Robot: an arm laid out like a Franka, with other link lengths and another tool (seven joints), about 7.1 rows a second.
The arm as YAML. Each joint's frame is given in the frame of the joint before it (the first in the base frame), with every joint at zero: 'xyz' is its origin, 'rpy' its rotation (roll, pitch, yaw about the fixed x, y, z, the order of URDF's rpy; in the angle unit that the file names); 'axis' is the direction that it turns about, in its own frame. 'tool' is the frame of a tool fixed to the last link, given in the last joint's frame.
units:
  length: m
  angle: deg
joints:
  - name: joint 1
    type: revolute
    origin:
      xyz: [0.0, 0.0, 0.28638]
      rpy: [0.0, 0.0, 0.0]
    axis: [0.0, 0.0, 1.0]
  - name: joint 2
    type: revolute
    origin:
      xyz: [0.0, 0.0, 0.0]
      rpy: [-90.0, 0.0, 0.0]
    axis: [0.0, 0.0, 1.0]
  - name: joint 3
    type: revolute
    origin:
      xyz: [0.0, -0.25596, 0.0]
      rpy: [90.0, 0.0, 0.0]
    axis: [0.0, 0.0, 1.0]
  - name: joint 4
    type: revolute
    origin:
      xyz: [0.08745, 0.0, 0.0]
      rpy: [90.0, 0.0, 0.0]
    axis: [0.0, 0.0, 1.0]
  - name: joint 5
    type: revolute
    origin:
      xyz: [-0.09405, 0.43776, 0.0]
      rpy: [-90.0, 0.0, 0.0]
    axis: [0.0, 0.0, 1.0]
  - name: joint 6
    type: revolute
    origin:
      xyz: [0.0, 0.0, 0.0]
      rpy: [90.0, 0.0, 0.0]
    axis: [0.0, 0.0, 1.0]
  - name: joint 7
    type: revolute
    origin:
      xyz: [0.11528, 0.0, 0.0]
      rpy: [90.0, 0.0, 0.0]
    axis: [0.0, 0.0, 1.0]
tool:
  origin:
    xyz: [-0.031, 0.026, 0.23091]
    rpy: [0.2, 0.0, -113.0]
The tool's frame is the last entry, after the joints.
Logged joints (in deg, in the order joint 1, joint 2, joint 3, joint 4, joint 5, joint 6, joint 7), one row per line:
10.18, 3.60, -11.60, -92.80, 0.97, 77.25, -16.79
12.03, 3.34, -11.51, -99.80, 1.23, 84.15, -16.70
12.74, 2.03, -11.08, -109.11, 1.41, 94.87, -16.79
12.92, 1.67, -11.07, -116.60, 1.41, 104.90, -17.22
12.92, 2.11, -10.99, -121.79, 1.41, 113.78, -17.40
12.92, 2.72, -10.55, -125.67, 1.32, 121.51, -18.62
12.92, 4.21, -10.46, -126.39, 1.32, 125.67, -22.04
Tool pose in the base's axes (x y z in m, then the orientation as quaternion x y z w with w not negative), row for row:
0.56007, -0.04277, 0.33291, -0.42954, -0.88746, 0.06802, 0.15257
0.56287, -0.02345, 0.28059, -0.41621, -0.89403, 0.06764, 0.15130
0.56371, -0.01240, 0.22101, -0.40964, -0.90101, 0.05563, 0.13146
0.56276, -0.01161, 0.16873, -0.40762, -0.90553, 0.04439, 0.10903
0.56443, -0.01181, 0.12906, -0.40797, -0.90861, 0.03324, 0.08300
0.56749, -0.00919, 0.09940, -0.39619, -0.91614, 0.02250, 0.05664
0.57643, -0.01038, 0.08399, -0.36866, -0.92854, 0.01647, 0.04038
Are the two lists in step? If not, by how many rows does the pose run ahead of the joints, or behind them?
They are in step.
